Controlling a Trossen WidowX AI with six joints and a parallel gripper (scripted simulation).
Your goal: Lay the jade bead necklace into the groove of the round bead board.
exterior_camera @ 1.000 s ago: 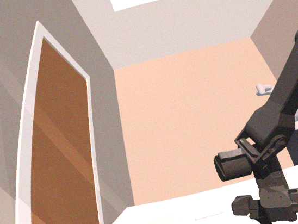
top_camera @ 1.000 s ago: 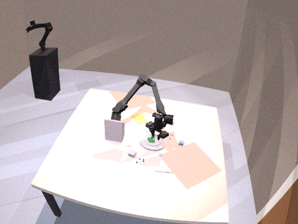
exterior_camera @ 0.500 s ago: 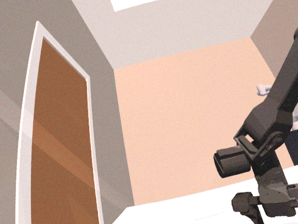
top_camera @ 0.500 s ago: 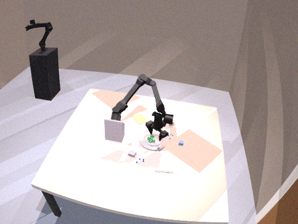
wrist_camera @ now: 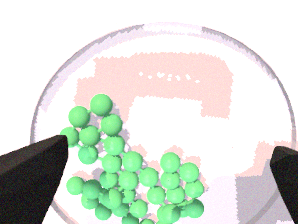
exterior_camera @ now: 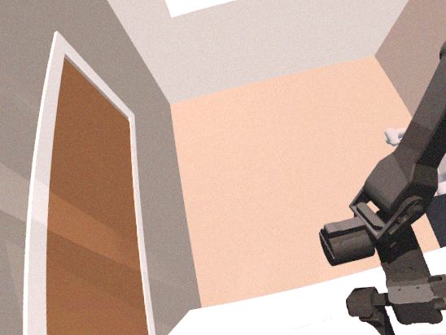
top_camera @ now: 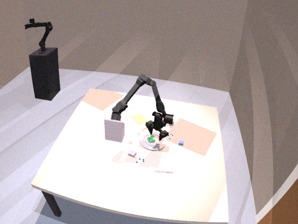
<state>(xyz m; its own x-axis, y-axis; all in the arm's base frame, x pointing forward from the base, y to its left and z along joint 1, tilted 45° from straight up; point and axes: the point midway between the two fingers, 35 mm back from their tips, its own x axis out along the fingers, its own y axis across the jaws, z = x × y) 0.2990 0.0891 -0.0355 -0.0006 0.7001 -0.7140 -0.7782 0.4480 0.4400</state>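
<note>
The round white bead board lies 10 mm behind my gripper tip, 20 mm to the right of it and 20 mm below it. Also, from my gripper tip: yellow sheet (160 mm behind, 230 mm to the left, 30 mm below); blue block (200 mm ahead, 10 mm to the left, 20 mm below); cream block (110 mm ahead, 230 mm to the left, 10 mm below).
</note>
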